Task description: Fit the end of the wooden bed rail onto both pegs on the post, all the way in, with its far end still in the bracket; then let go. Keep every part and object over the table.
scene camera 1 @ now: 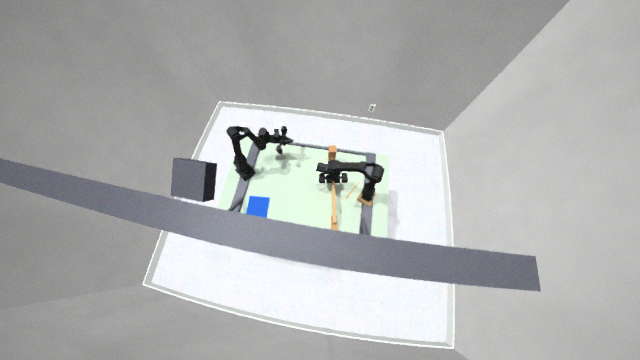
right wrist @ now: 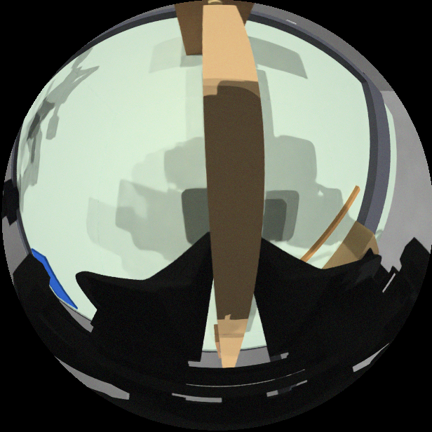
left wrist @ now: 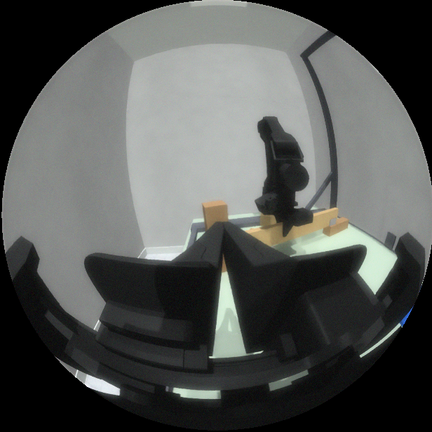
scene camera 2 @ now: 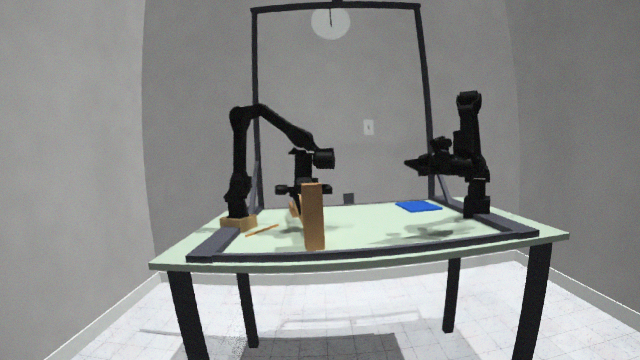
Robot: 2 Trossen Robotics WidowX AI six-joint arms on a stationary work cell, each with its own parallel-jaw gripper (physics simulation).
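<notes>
The wooden rail lies lengthwise between the upright post and the low bracket. Its far end is at the bracket's slot. My right gripper is shut on the rail, nearer the post than the bracket. The rail's post end reaches the post's face in the right wrist view, but the pegs' depth in it cannot be told. In the left wrist view, my left fingers hide that joint. My left gripper is shut and empty, above the table, apart from the post.
A thin wooden stick lies beside the rail, near the wooden block under my right arm's base. A blue square lies on the table. Dark frame bars run along the table's edges.
</notes>
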